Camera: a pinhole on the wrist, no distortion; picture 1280 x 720 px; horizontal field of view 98.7 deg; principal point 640.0 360.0 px. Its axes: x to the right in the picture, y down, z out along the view. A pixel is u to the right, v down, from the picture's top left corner.
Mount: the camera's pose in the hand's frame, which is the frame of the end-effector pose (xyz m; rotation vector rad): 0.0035 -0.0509 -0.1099 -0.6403 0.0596 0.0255
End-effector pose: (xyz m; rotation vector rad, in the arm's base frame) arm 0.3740 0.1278 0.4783 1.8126 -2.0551 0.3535
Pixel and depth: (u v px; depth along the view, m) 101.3 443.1 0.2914
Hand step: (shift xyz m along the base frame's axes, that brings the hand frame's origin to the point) -0.1417 0.2136 -0.2119
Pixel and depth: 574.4 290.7 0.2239
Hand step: -0.0683 -0.0190 -0.0802
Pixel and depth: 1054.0 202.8 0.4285
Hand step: -0.1745 -0.4208 -0.0965
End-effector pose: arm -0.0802 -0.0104 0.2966 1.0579 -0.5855 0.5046
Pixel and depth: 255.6 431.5 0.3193
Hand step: -0.2900 -0.0742 0.0255
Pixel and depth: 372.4 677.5 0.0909
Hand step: -0.0444 0.0740 -0.0201
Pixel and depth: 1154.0 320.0 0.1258
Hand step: 0.0854 0.0306 0.0917
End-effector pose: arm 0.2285 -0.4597 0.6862 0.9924 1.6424 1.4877
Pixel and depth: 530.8 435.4 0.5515
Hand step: 0.3257 0.0777 0.3091
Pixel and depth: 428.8 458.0 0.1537
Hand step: 0.0285 -0.0405 0.0624
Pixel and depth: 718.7 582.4 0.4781
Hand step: 0.1280 0.1656 0.3735
